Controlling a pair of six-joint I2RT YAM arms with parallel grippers.
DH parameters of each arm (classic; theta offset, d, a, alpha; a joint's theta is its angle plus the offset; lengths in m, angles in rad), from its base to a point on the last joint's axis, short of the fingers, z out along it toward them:
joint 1: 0 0.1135 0.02 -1.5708
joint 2: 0 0 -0.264 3.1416
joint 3: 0.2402 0 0.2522 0
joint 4: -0.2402 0 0.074 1.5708
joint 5: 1.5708 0 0 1.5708
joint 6: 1.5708 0.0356 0 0
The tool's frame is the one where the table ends.
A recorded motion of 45 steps. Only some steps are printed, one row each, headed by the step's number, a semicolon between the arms.
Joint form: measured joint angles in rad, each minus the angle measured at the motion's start. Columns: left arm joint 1, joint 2, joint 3, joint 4, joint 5, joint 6; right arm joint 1, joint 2, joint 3, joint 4, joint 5, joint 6.
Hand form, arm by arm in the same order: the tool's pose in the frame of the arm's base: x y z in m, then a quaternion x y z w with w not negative. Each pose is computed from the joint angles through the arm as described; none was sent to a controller.
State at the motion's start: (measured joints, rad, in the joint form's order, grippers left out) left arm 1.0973 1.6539 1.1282 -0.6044 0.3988 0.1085; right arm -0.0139 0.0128 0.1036 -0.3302 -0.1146 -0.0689
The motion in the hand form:
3: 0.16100 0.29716 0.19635 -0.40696 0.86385 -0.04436 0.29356; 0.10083 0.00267 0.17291 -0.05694 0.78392 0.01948 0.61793
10: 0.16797 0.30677 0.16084 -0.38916 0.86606 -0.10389 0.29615; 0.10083 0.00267 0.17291 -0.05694 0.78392 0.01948 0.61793
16: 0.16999 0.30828 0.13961 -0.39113 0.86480 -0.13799 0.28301; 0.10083 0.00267 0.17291 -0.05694 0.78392 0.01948 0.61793
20: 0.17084 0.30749 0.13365 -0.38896 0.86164 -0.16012 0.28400; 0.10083 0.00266 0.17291 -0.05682 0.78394 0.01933 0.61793
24: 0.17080 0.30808 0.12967 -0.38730 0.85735 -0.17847 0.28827; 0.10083 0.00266 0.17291 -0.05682 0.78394 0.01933 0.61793
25: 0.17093 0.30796 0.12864 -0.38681 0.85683 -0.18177 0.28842; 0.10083 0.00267 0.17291 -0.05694 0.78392 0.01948 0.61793
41: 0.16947 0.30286 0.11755 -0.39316 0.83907 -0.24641 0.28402; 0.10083 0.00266 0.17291 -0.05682 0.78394 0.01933 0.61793
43: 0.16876 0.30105 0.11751 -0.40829 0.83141 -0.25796 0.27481; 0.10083 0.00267 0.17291 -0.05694 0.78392 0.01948 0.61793
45: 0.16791 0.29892 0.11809 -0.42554 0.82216 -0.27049 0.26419; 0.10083 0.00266 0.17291 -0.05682 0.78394 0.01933 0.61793
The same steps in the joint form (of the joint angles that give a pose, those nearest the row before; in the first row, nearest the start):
3: 0.0210 0.0477 0.0000 0.0427 0.0320 0.0324; 0.0000 0.0000 0.0000 0.0000 0.0000 0.0000
10: 0.0248 0.1682 0.0000 0.0885 0.1400 0.0683; 0.0000 0.0000 0.0000 0.0000 0.0000 0.0000
16: 0.0248 0.2346 0.0000 0.0889 0.1785 0.0759; 0.0000 0.0000 0.0000 0.0000 0.0000 0.0000
20: 0.0248 0.2545 0.0004 0.0820 0.2163 0.0797; 0.0001 0.0000 0.0000 0.0000 0.0005 0.0000
24: 0.0286 0.2709 0.0038 0.0774 0.2529 0.0836; 0.0001 0.0000 0.0000 0.0000 0.0005 0.0000
25: 0.0286 0.2743 0.0038 0.0767 0.2586 0.0847; 0.0000 0.0000 0.0000 0.0000 0.0000 0.0000
41: 0.0339 0.3117 0.0038 0.0237 0.3593 0.0839; 0.0001 0.0000 0.0000 0.0000 0.0005 0.0000
43: 0.0339 0.3113 0.0038 0.0042 0.3643 0.0545; 0.0000 0.0000 0.0000 0.0000 0.0000 0.0000
45: 0.0339 0.3090 0.0038 -0.0187 0.3697 0.0202; 0.0001 0.0000 0.0000 0.0000 0.0005 0.0000

